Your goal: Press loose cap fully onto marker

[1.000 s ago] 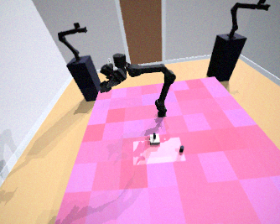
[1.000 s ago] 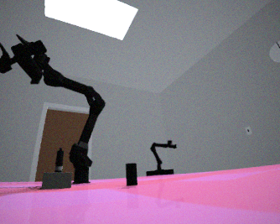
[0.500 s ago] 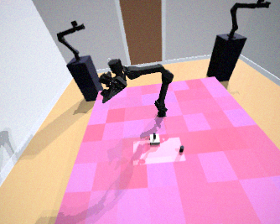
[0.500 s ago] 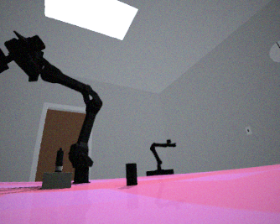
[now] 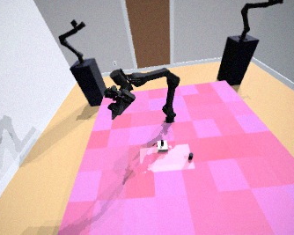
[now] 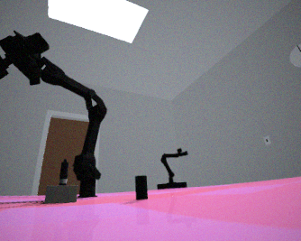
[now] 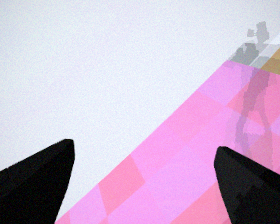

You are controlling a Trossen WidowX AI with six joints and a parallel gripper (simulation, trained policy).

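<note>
Right now the dark cap is 40 mm ahead of my gripper tip, 370 mm to the left of it and 360 mm below it. Also, from my gripper tip: holder block (50 mm behind, 200 mm to the left, 370 mm below).
</note>
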